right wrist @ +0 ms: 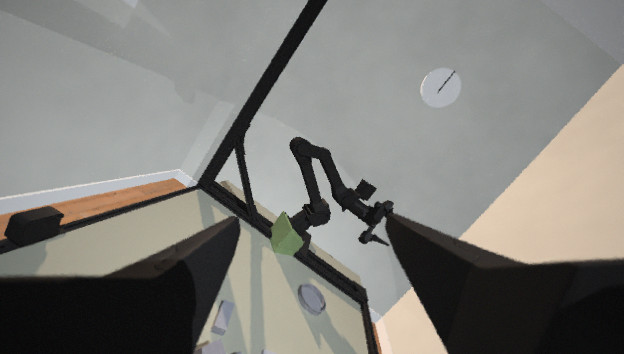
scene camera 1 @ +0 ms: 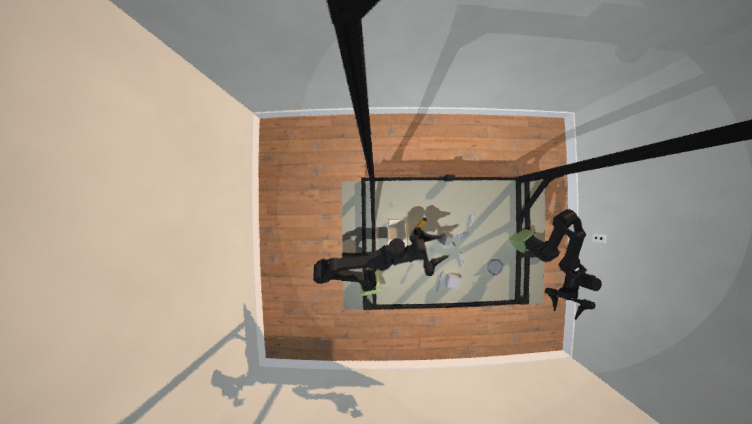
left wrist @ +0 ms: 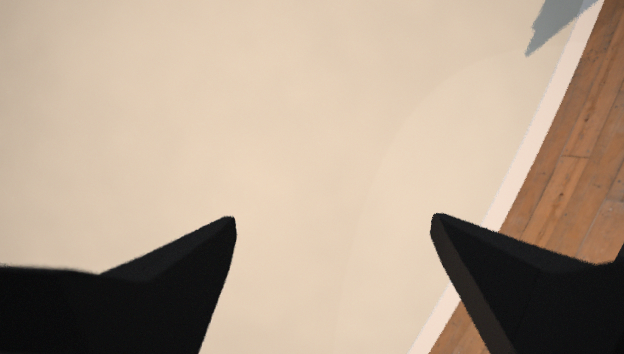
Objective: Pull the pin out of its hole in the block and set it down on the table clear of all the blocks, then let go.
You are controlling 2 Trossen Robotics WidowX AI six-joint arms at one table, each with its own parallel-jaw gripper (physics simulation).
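Places are measured from the left arm's base along level axes (x ahead, y left, z up), in centimetres.
Where they show: left gripper, fingertip midpoint: point(scene camera 1: 564, 315) point(left wrist: 334, 225); right gripper, fingertip midpoint: point(right wrist: 314, 222) point(scene camera 1: 444, 246); left arm's base at its link origin: point(right wrist: 293, 226) point(scene camera 1: 529, 242); right arm's base at its link origin: point(scene camera 1: 369, 284).
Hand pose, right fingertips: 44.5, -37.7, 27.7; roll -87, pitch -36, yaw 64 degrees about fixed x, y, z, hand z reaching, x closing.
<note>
Each offset is from my right fingertips to the top centre of the thing, as dx, dy, dz. Level surfaces: height alone.
A pale grey block @(+2.8, +30.8, -30.4) point(scene camera 1: 452, 280) stands on the table @(dz -36.4) point(scene camera 1: 489, 202) in the lower middle of scene camera 1. Another small grey block @(-7.8, +8.9, -30.4) point(scene camera 1: 447, 240) lies by the fingers of my right gripper. I cannot tell a pin or a hole in either block at this size. My right gripper point(scene camera 1: 446, 247) is open and empty, raised over the middle of the table. My left gripper point(scene camera 1: 566, 313) point(left wrist: 334, 225) is open and empty, off the table at the lower right, far from the blocks.
Several thin grey pieces lie around the blocks, one @(-27.5, +10.1, -35.2) point(scene camera 1: 470, 220) toward the top. A round grey dish @(-22.4, +41.2, -34.6) point(scene camera 1: 495, 267) point(right wrist: 311, 299) lies to the right. A yellow-orange piece @(-1.0, -5.5, -34.6) point(scene camera 1: 421, 223) shows beside the right arm. A green piece point(scene camera 1: 522, 240) point(right wrist: 286, 237) is by the left arm's base. Black frame bars point(scene camera 1: 447, 305) edge the table.
</note>
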